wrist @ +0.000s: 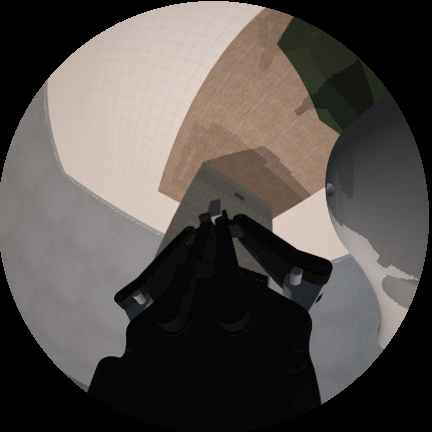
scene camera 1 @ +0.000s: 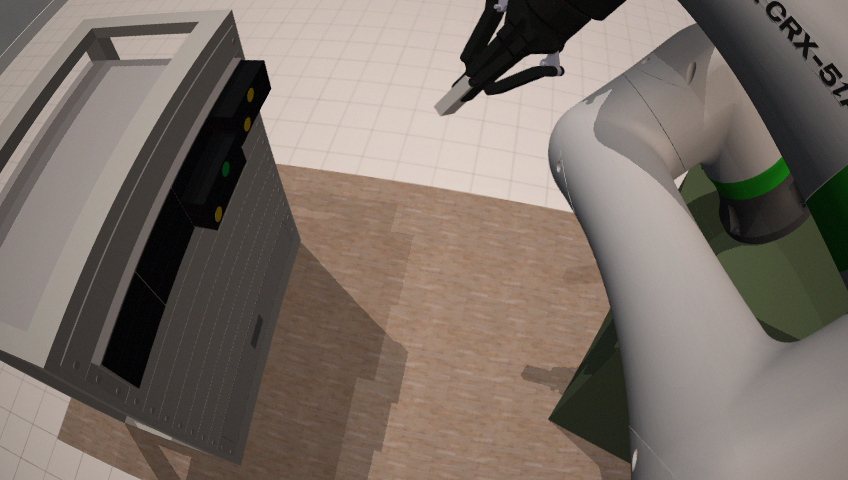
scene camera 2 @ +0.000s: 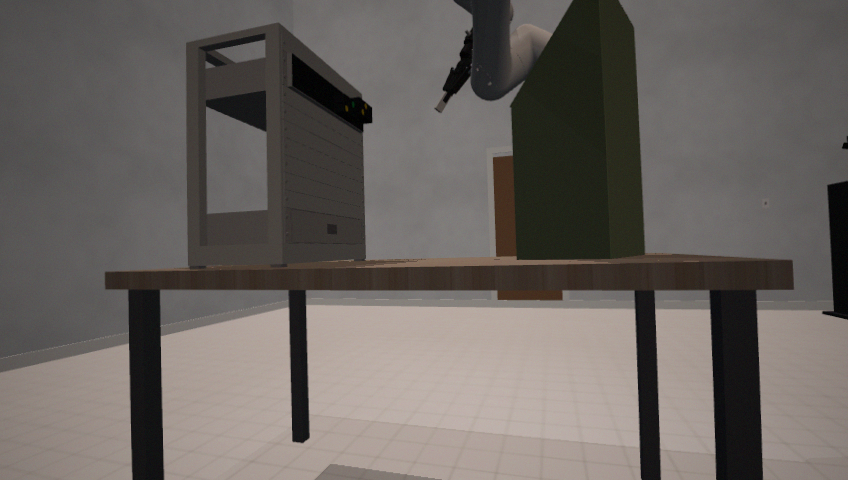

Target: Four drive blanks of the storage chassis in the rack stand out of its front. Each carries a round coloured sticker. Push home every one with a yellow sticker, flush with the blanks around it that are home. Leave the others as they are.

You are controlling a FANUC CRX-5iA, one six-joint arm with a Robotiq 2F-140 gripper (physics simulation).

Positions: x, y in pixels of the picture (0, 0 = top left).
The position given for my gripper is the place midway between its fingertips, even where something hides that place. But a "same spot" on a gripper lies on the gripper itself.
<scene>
My gripper shows in the wrist view [217, 207], in scene camera 1 and in scene camera 2. A rack shows in the wrist view, in scene camera 1 [154, 242] and in scene camera 2. One and the same spot on my gripper: [scene camera 2: 456, 79] is [scene camera 1: 505, 65]. One and the same spot on the rack: [wrist: 208, 184] is [scene camera 2: 356, 219].
</scene>
